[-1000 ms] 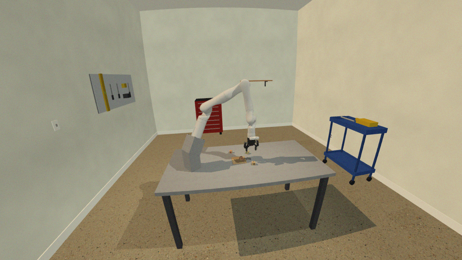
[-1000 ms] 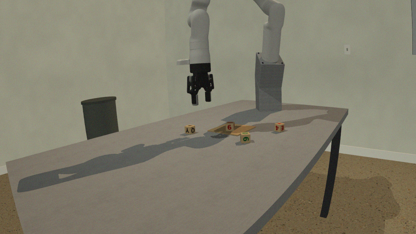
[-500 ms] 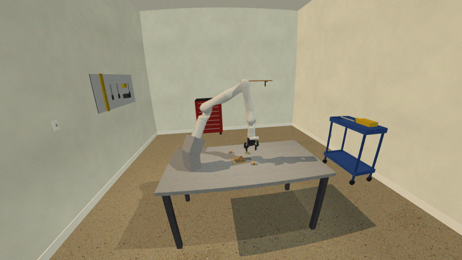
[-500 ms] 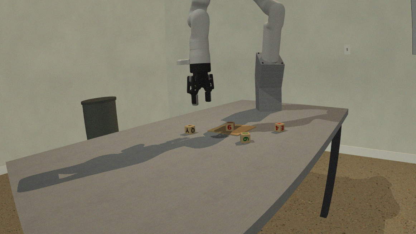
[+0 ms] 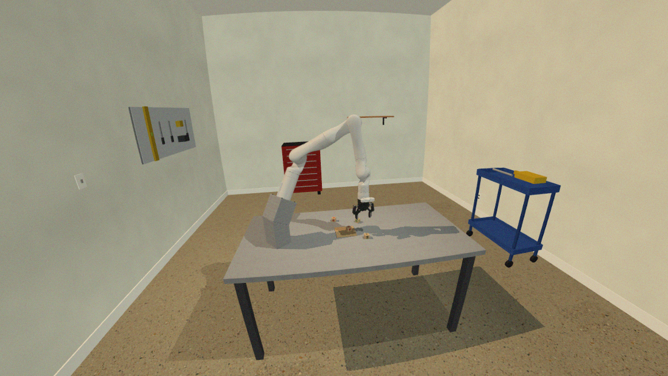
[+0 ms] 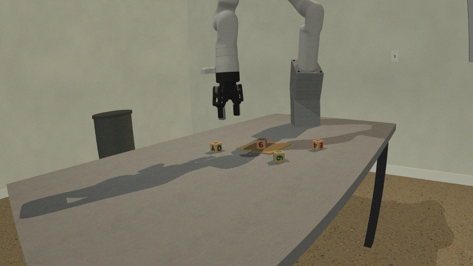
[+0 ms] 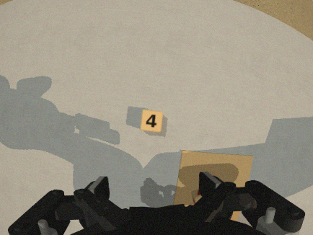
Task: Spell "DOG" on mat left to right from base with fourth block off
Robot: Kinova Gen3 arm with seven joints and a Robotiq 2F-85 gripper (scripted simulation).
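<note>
The G block is 110 mm below my hand, 60 mm to the right of it and 20 mm ahead of it. From my hand the other things lie so: O block: 100 mm below, 100 mm behind, 50 mm to the left; tan mat: 120 mm below, 120 mm behind, 40 mm to the left; D block: 180 mm to the left, 110 mm below, 20 mm behind.
</note>
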